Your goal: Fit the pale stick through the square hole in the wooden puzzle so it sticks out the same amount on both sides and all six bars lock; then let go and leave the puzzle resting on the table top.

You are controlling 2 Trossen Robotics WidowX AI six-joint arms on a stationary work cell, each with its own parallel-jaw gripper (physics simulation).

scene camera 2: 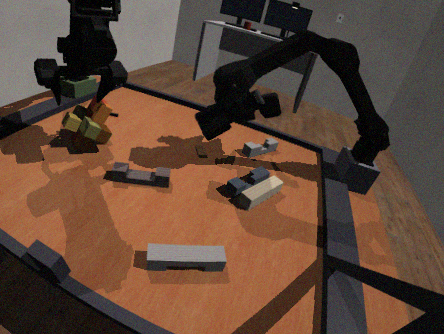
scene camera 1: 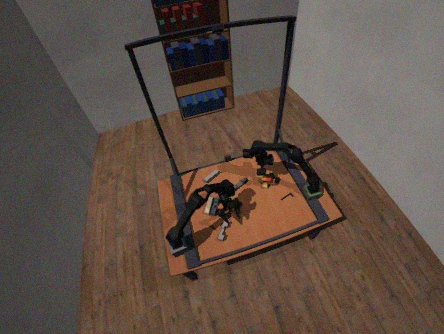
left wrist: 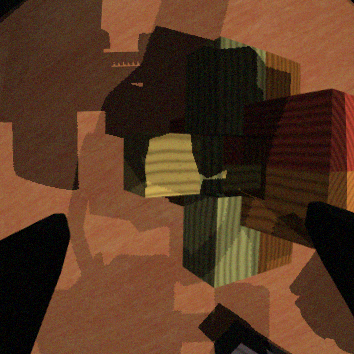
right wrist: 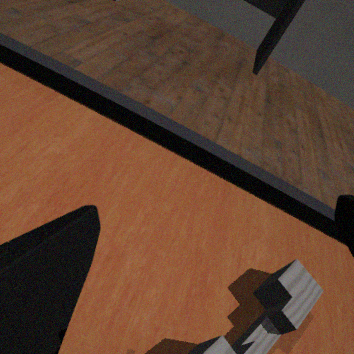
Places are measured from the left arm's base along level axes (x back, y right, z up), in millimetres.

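Pixels of known places: left gripper, fingertip midpoint: point(scene camera 2: 78, 103) point(scene camera 1: 264, 169) point(left wrist: 189, 219); right gripper, fingertip midpoint: point(scene camera 1: 234, 221) point(right wrist: 217, 212); left arm's base at its link origin: point(scene camera 2: 76, 78) point(scene camera 1: 312, 189); right arm's base at its link origin: point(scene camera 2: 361, 158) point(scene camera 1: 176, 243).
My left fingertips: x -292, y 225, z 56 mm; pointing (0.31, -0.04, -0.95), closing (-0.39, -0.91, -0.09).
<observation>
For each thing: its top centre in the pictures, then the offset to it from my left fingertips. "*": a spot on its surface instead. Level surfaces: height alone.
- wooden puzzle at its top centre: point(left wrist: 227, 165) point(scene camera 2: 85, 113) dx +8, dy -24, dz -36 mm
- yellow bar end at a spot on its surface: point(left wrist: 172, 167) * dx +19, dy +1, dz -40 mm
- pale cream stick at its top centre: point(scene camera 2: 264, 186) point(scene camera 1: 208, 204) dx -447, dy -117, dz -96 mm
- blue-grey notched bar at its top centre: point(scene camera 2: 250, 176) point(scene camera 1: 214, 205) dx -407, dy -135, dz -96 mm
- orange table at its surface level: dz -128 mm
- grey notched bar at a spot on its surface: point(right wrist: 305, 295) * dx -417, dy -362, dz -96 mm
The wooden puzzle point(scene camera 1: 268, 179) point(scene camera 2: 91, 129) point(left wrist: 228, 245), a crossed cluster of green, yellow, orange and red bars, rests on the table. A yellow bar end point(left wrist: 172, 167) sticks out of it in the left wrist view. A pale cream stick point(scene camera 1: 208, 206) point(scene camera 2: 262, 192) lies apart from it, beside a blue-grey notched bar; I cannot tell whether the task's stick is this or the yellow one. My left gripper point(scene camera 2: 80, 98) point(left wrist: 189, 219) is open and empty, above the puzzle, its fingers apart on either side. My right gripper point(scene camera 2: 240, 117) point(right wrist: 217, 212) is open and empty above the table.
Grey bars point(scene camera 2: 140, 176) point(scene camera 2: 186, 257) point(scene camera 2: 260, 148) and the blue-grey notched bar point(scene camera 2: 248, 182) lie on the orange table point(scene camera 1: 270, 225) point(scene camera 2: 190, 217). A grey notched bar point(right wrist: 305, 295) shows below the right gripper. Dark rails point(scene camera 1: 260, 245) point(right wrist: 125, 120) edge the table.
</observation>
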